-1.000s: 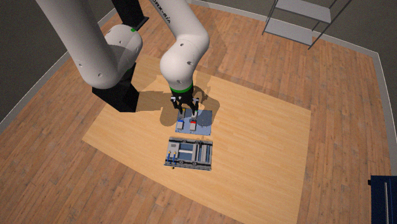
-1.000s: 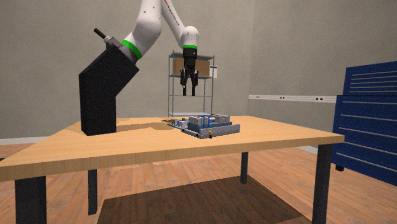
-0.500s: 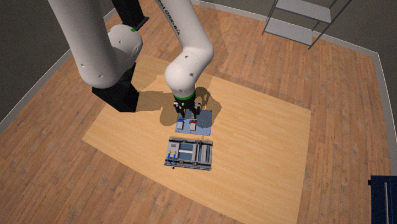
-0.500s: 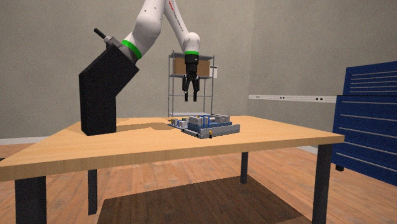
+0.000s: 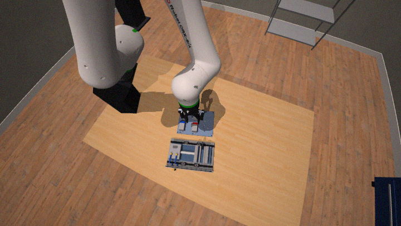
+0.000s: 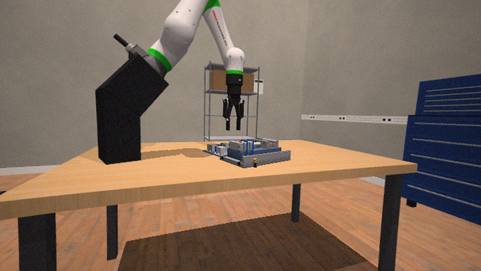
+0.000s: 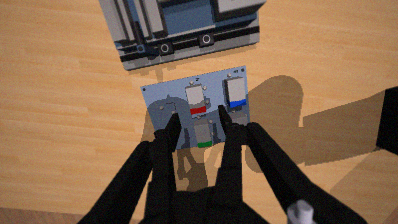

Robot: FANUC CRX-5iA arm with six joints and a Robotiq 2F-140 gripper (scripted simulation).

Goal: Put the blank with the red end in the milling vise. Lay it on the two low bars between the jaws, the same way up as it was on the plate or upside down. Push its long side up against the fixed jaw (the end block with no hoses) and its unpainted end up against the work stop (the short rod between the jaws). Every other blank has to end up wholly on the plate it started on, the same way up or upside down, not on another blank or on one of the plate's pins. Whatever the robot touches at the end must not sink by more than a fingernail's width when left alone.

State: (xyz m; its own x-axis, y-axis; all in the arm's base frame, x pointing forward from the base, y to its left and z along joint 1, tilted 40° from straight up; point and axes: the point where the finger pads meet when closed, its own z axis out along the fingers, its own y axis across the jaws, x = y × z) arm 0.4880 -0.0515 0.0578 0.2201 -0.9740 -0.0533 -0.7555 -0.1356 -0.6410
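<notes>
The red-ended blank lies 1 cm ahead of my hand and 13 cm below it. Round my hand: blue-ended blank: 8 cm behind, 3 cm to the right, 13 cm below; blue-grey plate: 4 cm to the left, 16 cm below; green-ended blank: 2 cm behind, 8 cm to the left, 13 cm below.
</notes>
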